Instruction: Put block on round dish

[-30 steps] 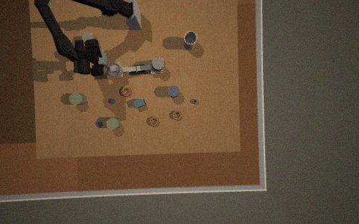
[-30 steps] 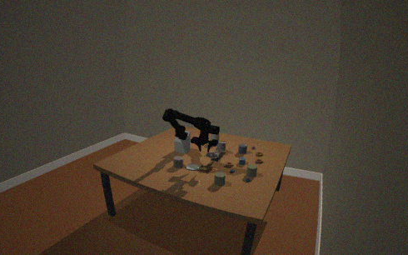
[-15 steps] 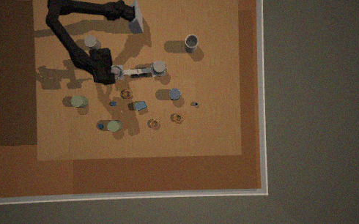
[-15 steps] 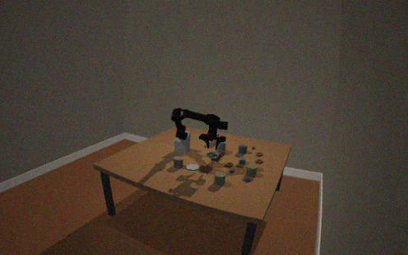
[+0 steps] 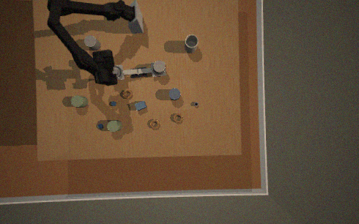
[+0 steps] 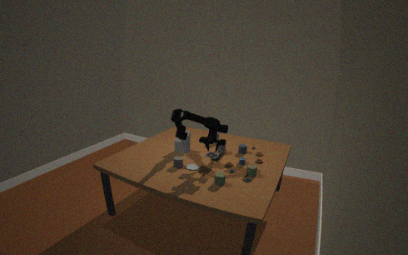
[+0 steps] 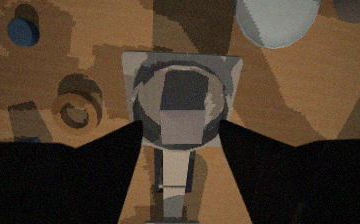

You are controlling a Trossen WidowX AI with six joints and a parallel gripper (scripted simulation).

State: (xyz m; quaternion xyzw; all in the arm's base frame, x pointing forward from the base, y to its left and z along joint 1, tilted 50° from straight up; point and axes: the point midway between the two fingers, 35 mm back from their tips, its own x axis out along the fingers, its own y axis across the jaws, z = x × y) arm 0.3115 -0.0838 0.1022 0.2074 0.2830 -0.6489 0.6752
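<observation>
Right now the pale round dish is 100 mm behind my gripper tip, 110 mm to the right of it and 100 mm below it. The rest, counted from my gripper tip: blue block 210 mm ahead, 130 mm to the left, 80 mm below; grey cup 200 mm behind, 170 mm to the right, 70 mm below.
</observation>
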